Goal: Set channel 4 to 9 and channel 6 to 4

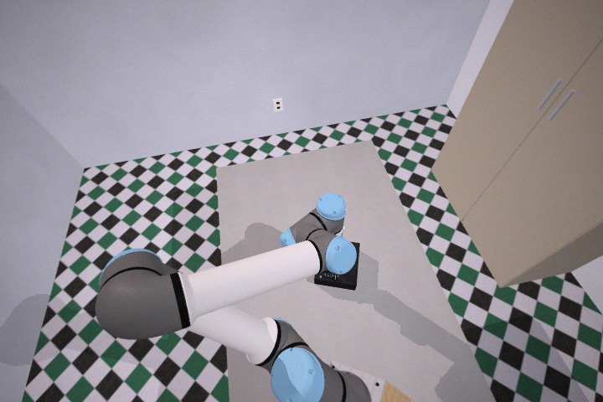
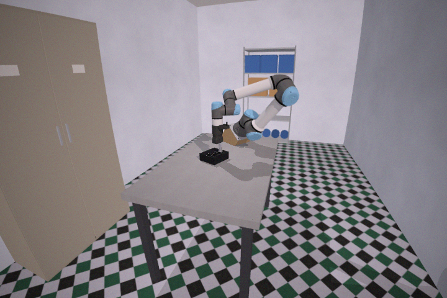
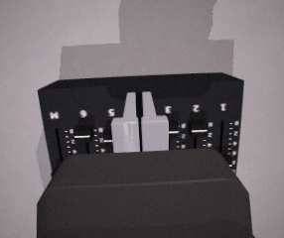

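Now: hand 30 mm past the channel 5 cap, 10 mm to the left of it and 30 mm above it. Round my hand: channel 6 cap (50 mm behind, 30 mm below); channel 3 cap (10 mm ahead, 30 mm to the right, 30 mm below); channel 2 cap (30 mm ahead, 40 mm to the right, 30 mm below).
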